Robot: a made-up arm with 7 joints. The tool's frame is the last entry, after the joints. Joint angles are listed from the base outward. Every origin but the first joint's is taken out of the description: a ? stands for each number. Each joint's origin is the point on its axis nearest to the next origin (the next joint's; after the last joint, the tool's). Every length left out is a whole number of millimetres.
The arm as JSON. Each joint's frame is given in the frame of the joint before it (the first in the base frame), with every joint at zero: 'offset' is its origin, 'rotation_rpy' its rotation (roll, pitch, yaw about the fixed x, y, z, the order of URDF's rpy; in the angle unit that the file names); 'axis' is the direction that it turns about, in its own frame. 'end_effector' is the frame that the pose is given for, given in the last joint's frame.
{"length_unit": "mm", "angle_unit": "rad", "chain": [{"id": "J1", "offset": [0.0, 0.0, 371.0], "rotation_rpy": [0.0, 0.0, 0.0], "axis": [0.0, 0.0, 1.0]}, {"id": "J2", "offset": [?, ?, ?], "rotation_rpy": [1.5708, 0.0, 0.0], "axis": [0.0, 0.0, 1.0]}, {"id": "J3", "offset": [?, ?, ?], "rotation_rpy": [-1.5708, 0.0, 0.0], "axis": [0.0, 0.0, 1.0]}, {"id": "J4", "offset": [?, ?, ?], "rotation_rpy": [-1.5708, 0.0, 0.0], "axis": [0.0, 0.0, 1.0]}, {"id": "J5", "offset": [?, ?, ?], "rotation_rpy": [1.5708, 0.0, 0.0], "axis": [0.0, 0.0, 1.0]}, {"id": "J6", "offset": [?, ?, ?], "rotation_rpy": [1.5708, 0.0, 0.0], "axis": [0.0, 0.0, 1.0]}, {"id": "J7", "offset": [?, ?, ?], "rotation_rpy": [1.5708, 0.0, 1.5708], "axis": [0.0, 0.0, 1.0]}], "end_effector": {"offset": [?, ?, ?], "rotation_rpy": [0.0, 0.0, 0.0]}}
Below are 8 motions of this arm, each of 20 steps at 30 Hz.
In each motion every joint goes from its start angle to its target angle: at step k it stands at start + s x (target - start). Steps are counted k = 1, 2, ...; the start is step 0. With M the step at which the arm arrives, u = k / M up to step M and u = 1 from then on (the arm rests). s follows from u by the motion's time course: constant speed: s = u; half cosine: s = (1 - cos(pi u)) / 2; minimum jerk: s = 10 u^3 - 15 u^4 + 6 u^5.
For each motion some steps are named. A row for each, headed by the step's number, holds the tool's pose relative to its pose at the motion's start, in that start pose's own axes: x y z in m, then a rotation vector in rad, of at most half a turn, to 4 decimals.
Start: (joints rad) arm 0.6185 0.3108 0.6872 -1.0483 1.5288 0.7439 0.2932
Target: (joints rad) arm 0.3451 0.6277 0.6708 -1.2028 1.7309 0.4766 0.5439
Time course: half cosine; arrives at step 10
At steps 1, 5, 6, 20:
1: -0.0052 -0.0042 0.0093 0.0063 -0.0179 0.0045
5: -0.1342 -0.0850 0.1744 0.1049 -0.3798 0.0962
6: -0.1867 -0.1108 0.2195 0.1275 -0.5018 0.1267
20: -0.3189 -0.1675 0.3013 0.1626 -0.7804 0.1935

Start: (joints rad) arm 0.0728 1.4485 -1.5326 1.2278 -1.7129 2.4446 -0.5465
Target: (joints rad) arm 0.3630 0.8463 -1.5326 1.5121 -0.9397 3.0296 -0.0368
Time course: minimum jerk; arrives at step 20
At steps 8, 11, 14, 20:
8: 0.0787 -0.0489 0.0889 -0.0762 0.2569 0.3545
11: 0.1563 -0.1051 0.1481 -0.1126 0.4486 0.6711
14: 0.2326 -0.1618 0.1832 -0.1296 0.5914 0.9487
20: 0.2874 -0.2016 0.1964 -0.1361 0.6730 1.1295

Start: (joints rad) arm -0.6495 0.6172 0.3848 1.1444 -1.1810 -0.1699 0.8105
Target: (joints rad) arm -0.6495 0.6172 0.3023 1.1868 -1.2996 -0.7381 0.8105
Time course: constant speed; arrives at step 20
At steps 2, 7, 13, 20:
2: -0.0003 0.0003 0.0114 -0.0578 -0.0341 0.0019
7: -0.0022 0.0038 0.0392 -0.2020 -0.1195 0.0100
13: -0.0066 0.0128 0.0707 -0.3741 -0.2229 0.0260
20: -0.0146 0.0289 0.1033 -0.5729 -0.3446 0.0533

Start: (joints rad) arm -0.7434 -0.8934 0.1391 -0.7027 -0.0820 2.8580 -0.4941
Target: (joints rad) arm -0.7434 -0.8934 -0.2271 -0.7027 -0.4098 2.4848 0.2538
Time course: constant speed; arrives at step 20
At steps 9, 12, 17, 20:
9: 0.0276 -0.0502 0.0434 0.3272 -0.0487 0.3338
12: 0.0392 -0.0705 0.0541 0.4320 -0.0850 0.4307
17: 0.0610 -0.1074 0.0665 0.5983 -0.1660 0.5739
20: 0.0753 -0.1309 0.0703 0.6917 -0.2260 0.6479

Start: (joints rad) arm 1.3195 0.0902 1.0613 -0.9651 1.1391 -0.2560 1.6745
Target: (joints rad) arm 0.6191 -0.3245 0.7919 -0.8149 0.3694 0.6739 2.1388
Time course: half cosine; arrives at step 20
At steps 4, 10, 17, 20:
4: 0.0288 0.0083 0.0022 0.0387 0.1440 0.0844
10: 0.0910 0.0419 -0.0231 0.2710 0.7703 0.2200
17: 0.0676 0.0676 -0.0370 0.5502 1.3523 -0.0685
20: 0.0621 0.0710 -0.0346 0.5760 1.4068 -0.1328

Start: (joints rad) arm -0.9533 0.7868 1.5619 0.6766 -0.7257 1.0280 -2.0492
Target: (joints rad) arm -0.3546 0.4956 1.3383 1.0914 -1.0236 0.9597 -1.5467
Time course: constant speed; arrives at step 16
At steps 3, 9, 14, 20:
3: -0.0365 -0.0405 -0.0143 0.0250 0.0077 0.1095
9: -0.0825 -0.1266 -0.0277 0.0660 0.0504 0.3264
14: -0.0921 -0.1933 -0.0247 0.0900 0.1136 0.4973
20: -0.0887 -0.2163 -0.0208 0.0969 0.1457 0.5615

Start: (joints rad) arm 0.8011 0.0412 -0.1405 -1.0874 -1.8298 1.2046 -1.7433
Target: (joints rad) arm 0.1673 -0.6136 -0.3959 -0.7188 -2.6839 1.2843 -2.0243
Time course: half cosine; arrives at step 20
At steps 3, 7, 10, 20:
3: 0.0302 0.0347 -0.0332 -0.0651 0.0033 -0.0896
7: 0.1655 0.1316 -0.1909 -0.3342 -0.0200 -0.4518
10: 0.3202 0.1480 -0.3766 -0.6239 -0.1033 -0.8257
20: 0.6252 -0.1308 -0.7210 -1.2908 -0.4875 -1.5892

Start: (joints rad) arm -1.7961 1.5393 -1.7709 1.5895 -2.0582 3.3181 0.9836
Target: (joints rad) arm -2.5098 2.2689 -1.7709 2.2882 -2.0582 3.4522 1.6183
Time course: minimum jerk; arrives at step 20
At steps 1, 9, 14, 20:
1: 0.0001 -0.0004 -0.0006 -0.0004 0.0010 0.0007
9: 0.0018 -0.1579 -0.1549 -0.0037 0.3674 0.1953
14: -0.0407 -0.3154 -0.2238 0.2754 0.6992 0.2889
20: -0.0619 -0.3643 -0.2285 0.4476 0.7710 0.2986

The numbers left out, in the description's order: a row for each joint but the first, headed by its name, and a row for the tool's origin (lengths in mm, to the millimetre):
J2: 0.0 -56.0 0.0
J3: 0.0 470.0 0.0
J4: 29.0 79.0 0.0
J5: -29.0 -420.0 0.0
J6: 0.0 -120.0 0.0
J7: 20.0 147.0 0.0
tool: 0.0 0.0 0.0

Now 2 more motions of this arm.
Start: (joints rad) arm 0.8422 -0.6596 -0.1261 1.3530 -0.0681 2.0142 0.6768
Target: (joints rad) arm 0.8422 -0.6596 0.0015 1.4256 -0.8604 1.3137 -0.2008
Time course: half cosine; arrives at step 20
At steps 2, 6, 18, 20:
2: -0.0017 -0.0037 0.0036 -0.0031 -0.0213 -0.0371
6: -0.0181 -0.0312 0.0289 -0.0166 -0.1757 -0.3176
18: -0.1410 -0.1300 0.0941 0.0597 -0.7560 -1.5623
20: -0.1457 -0.1323 0.0949 0.0642 -0.7729 -1.6024

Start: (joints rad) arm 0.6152 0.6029 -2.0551 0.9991 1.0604 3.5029 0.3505
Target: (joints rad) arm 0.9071 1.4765 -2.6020 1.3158 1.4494 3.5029 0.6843
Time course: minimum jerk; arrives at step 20
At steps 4, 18, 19, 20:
4: 0.0009 0.0336 0.0056 -0.0174 0.0144 -0.0555
18: 0.2883 0.4920 -0.0152 -0.0501 0.2014 -1.0201
19: 0.2922 0.4942 -0.0157 -0.0480 0.2023 -1.0279
20: 0.2928 0.4945 -0.0157 -0.0477 0.2024 -1.0291

